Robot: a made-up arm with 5 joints. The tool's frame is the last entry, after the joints.
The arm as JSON. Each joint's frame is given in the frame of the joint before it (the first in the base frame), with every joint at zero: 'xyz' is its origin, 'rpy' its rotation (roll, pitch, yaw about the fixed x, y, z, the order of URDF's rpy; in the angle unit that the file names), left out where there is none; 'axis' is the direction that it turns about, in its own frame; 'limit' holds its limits. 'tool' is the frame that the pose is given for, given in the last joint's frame.
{
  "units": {
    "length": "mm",
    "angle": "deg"
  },
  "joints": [
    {
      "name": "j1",
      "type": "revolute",
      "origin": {
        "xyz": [
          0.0,
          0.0,
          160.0
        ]
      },
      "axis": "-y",
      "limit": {
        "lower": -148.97,
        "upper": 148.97
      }
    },
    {
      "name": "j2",
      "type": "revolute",
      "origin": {
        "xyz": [
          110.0,
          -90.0,
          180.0
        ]
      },
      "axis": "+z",
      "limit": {
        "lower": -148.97,
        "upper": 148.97
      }
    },
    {
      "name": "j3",
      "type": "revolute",
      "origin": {
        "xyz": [
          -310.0,
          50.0,
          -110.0
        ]
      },
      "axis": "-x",
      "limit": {
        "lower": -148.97,
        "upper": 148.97
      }
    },
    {
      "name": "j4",
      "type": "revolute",
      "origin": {
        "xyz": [
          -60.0,
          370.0,
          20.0
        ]
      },
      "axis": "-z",
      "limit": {
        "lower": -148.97,
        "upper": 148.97
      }
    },
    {
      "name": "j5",
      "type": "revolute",
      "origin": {
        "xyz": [
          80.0,
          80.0,
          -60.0
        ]
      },
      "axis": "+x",
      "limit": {
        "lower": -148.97,
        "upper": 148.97
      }
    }
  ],
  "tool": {
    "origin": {
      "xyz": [
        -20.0,
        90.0,
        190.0
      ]
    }
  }
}
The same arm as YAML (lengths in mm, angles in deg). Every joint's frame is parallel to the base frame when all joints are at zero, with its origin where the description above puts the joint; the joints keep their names.
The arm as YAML. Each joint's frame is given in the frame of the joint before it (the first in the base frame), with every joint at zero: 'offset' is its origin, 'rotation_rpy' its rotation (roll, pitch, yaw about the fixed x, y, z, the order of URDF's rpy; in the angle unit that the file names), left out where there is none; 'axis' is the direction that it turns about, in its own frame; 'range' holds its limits. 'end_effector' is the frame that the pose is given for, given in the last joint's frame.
length_unit: mm
angle_unit: deg
chain:
  - id: j1
    offset: [0.0, 0.0, 160.0]
    axis: [0.0, -1.0, 0.0]
    range: [-148.97, 148.97]
  - id: j2
    offset: [110.0, -90.0, 180.0]
    axis: [0.0, 0.0, 1.0]
    range: [-148.97, 148.97]
  - id: j3
    offset: [-310.0, 50.0, -110.0]
    axis: [-1.0, 0.0, 0.0]
    range: [-148.97, 148.97]
  - id: j4
    offset: [-60.0, 370.0, 20.0]
    axis: [0.0, 0.0, -1.0]
    range: [-148.97, 148.97]
  - id: j5
    offset: [80.0, 80.0, -60.0]
    axis: [1.0, 0.0, 0.0]
    range: [-148.97, 148.97]
end_effector:
  offset: [-20.0, 90.0, 190.0]

